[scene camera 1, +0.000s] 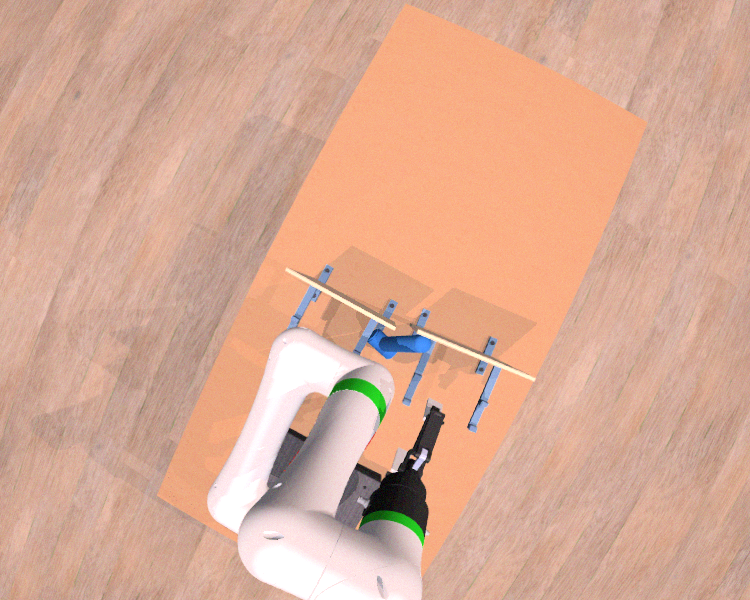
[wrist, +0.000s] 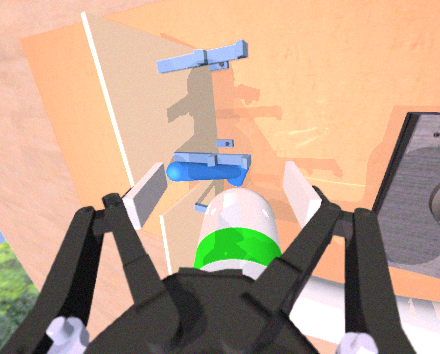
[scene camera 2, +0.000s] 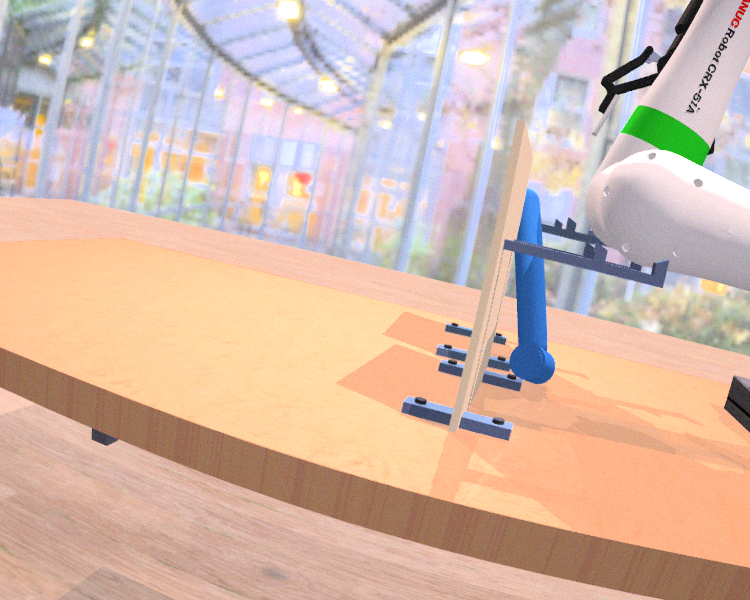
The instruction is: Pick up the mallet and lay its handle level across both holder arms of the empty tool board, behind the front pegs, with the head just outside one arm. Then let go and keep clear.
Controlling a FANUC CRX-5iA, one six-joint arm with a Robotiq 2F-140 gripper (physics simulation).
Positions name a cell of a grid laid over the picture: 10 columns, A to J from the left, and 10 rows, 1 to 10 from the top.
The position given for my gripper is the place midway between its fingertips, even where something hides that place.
My gripper (scene camera 1: F8) is open, with nothing in its grasp. Also in view: a blue mallet (scene camera 2: H7), a tool board (wrist: E7) and a tool board (wrist: D3).
The blue mallet shows as well in scene camera 1 (scene camera 1: F6) and in the wrist view (wrist: E5). My gripper shows as well in the wrist view (wrist: F5) and in scene camera 2 (scene camera 2: I3).
